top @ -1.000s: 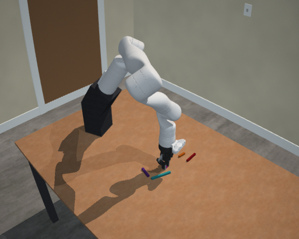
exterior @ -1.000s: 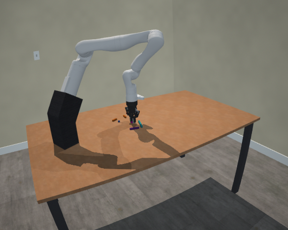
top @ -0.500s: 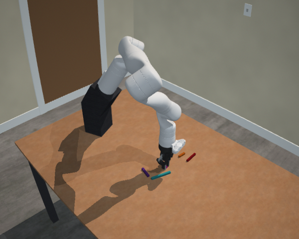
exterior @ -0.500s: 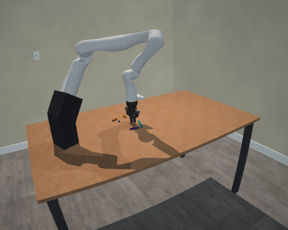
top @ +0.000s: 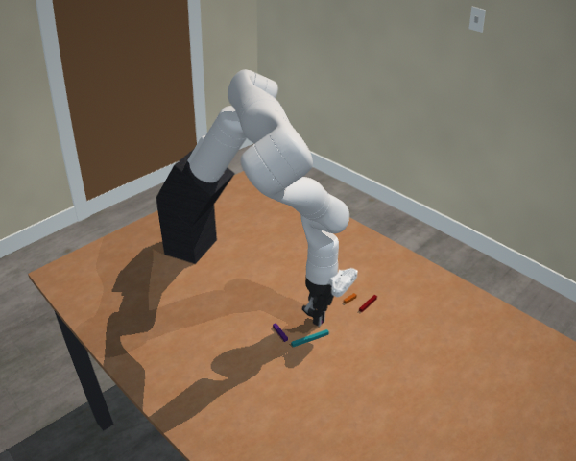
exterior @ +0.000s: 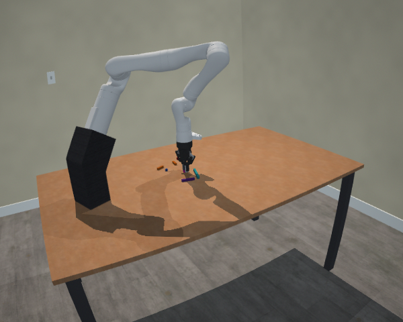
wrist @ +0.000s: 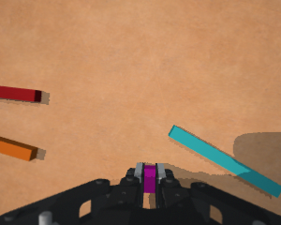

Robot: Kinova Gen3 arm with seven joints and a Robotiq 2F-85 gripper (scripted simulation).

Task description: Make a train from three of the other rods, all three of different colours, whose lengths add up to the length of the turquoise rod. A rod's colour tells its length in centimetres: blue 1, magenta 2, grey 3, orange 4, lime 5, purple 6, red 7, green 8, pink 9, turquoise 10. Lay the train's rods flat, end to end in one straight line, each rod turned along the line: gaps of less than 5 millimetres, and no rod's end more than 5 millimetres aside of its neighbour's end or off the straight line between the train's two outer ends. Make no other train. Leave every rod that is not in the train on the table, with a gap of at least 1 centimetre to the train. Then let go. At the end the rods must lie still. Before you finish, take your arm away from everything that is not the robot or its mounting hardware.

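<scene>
My gripper is now 10 mm above the magenta rod. From my hand the other things lie so: turquoise rod (60 mm to the right, 20 mm ahead, 10 mm below); then purple rod (90 mm to the right, 50 mm behind, 10 mm below); then blue rod (70 mm to the left, 70 mm behind, 10 mm below).
</scene>
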